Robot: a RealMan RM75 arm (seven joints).
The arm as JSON. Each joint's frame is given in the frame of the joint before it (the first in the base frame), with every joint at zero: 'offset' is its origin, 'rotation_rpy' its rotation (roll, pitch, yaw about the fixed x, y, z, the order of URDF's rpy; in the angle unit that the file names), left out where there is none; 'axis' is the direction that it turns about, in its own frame. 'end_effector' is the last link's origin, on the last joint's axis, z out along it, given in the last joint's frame.
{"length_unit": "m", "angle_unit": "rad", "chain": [
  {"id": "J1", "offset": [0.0, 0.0, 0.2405], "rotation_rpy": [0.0, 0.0, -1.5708], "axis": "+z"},
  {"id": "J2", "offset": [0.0, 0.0, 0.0], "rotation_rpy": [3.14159, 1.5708, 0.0], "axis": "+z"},
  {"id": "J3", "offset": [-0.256, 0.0, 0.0], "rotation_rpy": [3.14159, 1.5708, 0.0], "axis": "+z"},
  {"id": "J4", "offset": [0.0, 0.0, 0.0], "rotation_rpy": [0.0, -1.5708, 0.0], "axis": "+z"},
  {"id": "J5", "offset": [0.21, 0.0, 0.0], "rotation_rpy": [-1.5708, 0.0, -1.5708], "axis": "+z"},
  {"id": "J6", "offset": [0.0, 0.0, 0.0], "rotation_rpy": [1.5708, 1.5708, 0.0], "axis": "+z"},
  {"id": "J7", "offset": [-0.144, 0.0, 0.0], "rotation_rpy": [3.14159, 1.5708, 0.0], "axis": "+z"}
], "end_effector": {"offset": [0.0, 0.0, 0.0], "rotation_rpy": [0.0, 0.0, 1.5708]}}
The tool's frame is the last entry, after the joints.
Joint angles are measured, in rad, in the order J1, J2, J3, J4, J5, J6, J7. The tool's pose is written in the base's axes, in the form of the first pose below.
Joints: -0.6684 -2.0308 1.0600 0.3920 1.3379 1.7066 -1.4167
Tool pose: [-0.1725, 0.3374, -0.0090], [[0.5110, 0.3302, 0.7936], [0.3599, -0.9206, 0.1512], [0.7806, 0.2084, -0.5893]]
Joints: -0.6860 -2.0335 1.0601 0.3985 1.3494 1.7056 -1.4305
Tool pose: [-0.1660, 0.3398, -0.0105], [[0.5224, 0.3164, 0.7918], [0.3623, -0.9230, 0.1298], [0.7719, 0.2190, -0.5968]]
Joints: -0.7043 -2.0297 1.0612 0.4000 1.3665 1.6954 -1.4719
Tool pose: [-0.1620, 0.3435, -0.0114], [[0.5329, 0.3283, 0.7799], [0.3920, -0.9126, 0.1163], [0.7499, 0.2437, -0.6150]]
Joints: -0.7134 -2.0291 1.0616 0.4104 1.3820 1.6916 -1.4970
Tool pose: [-0.1589, 0.3452, -0.0118], [[0.5446, 0.3294, 0.7713], [0.4041, -0.9089, 0.1028], [0.7349, 0.2557, -0.6281]]
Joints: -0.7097 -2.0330 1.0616 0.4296 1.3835 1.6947 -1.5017
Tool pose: [-0.1567, 0.3449, -0.0109], [[0.5480, 0.3191, 0.7733], [0.3957, -0.9133, 0.0964], [0.7370, 0.2532, -0.6267]]
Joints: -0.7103 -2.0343 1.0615 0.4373 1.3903 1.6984 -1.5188
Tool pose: [-0.1556, 0.3444, -0.0109], [[0.5498, 0.3197, 0.7717], [0.4062, -0.9096, 0.0875], [0.7299, 0.2654, -0.6299]]
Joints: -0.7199 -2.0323 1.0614 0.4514 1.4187 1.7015 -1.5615
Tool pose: [-0.1528, 0.3450, -0.0113], [[0.5671, 0.3248, 0.7569], [0.4316, -0.8999, 0.0628], [0.7015, 0.2910, -0.6505]]
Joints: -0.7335 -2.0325 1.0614 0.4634 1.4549 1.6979 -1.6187
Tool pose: [-0.1496, 0.3461, -0.0137], [[0.5843, 0.3435, 0.7353], [0.4703, -0.8817, 0.0382], [0.6614, 0.3235, -0.6767]]
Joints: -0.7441 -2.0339 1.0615 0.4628 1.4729 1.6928 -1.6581
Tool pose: [-0.1475, 0.3469, -0.0162], [[0.5866, 0.3632, 0.7238], [0.5022, -0.8644, 0.0268], [0.6354, 0.3478, -0.6894]]
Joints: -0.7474 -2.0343 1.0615 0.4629 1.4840 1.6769 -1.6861
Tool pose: [-0.1480, 0.3487, -0.0180], [[0.5839, 0.3895, 0.7123], [0.5257, -0.8500, 0.0339], [0.6187, 0.3546, -0.7011]]
